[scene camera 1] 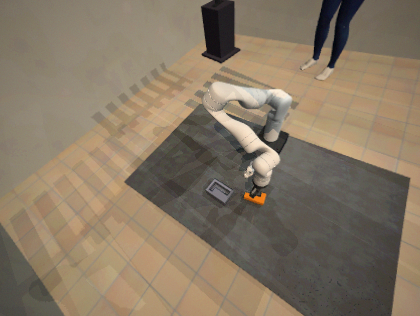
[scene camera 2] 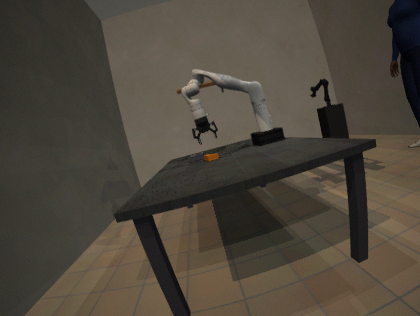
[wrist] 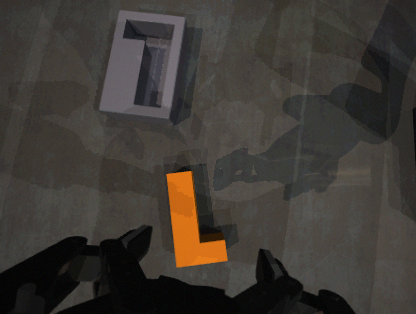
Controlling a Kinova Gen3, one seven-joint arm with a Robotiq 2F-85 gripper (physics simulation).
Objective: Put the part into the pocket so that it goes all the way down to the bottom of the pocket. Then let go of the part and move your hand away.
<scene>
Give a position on an orange L-shaped part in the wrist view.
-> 191,248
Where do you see a grey pocket block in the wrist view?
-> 143,78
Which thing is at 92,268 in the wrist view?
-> The gripper.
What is the gripper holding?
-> Nothing.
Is the gripper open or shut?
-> Open.
</scene>
